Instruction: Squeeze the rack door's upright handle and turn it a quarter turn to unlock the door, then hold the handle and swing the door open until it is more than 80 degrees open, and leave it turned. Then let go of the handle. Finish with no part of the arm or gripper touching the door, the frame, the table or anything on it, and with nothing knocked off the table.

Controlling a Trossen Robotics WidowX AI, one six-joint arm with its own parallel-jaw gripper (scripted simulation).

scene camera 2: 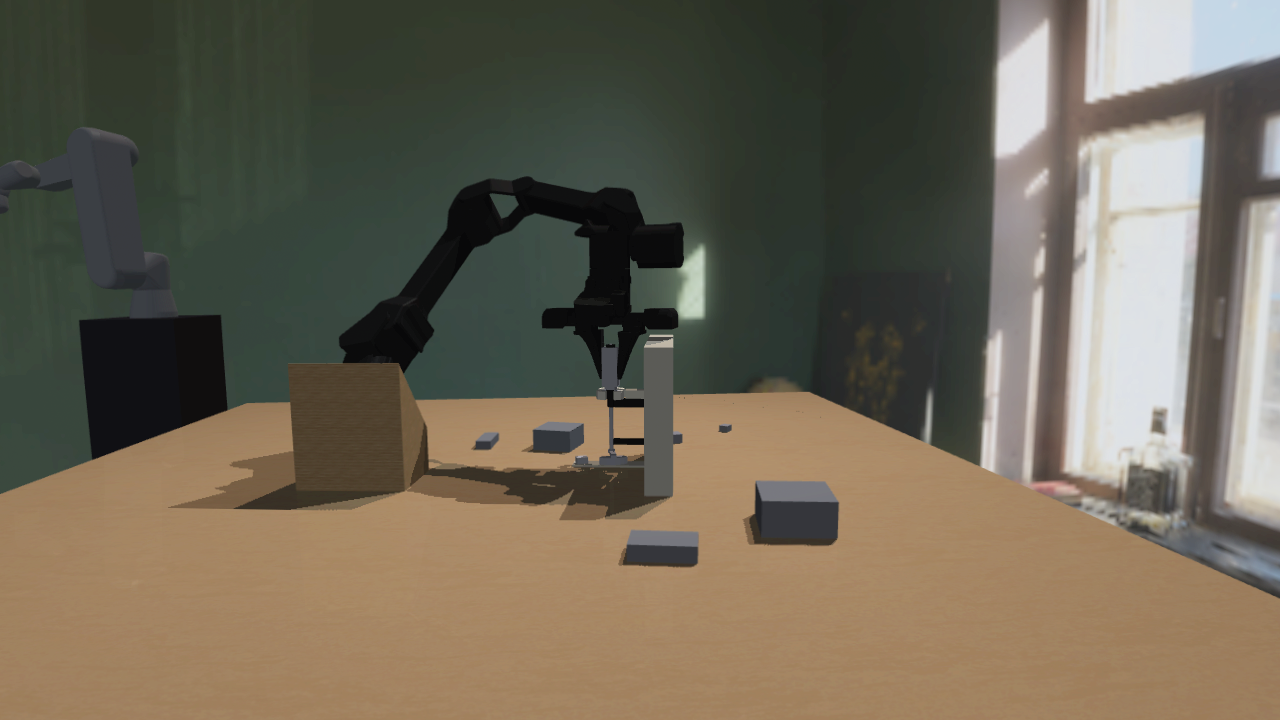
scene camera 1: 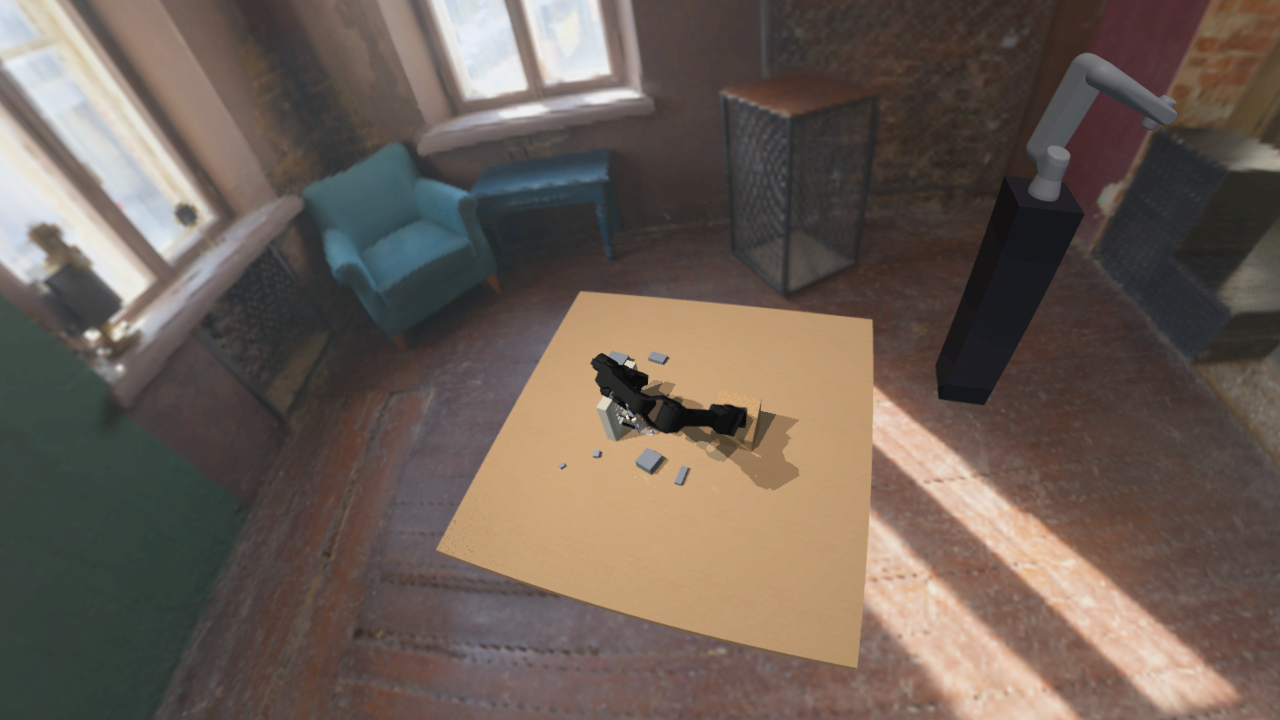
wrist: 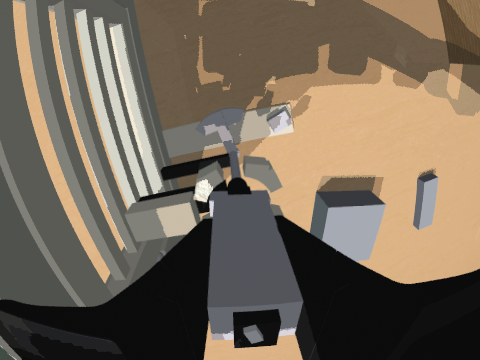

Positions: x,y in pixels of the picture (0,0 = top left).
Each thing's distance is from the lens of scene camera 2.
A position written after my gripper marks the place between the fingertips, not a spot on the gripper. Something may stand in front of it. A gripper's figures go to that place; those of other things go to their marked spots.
my gripper (scene camera 2: 610,379): 0.96 m
upright handle (scene camera 2: 613,459): 0.95 m
cube (scene camera 2: 552,436): 1.06 m
